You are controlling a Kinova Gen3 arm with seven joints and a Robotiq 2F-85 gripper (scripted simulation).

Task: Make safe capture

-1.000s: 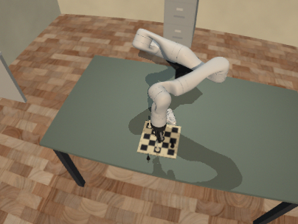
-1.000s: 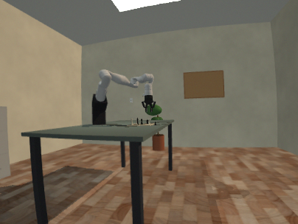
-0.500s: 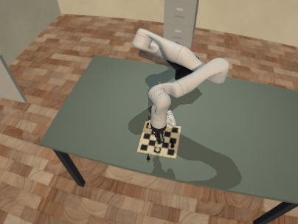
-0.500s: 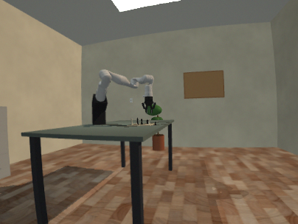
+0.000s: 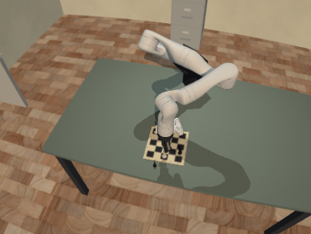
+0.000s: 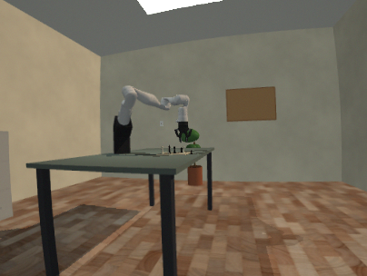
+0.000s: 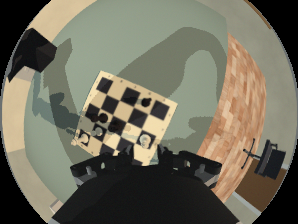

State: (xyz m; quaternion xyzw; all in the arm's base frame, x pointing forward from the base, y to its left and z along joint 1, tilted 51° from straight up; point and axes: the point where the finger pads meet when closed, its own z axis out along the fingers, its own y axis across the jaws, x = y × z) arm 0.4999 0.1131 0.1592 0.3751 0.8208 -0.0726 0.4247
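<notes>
Right now the white piece is 7 cm below my hand. The rest, counted from my hand: black piece (9 cm below, 6 cm ahead, 4 cm to the right); then white chess piece (15 cm behind, 8 cm to the right, 7 cm below); then chessboard (10 cm below, 8 cm behind).
</notes>
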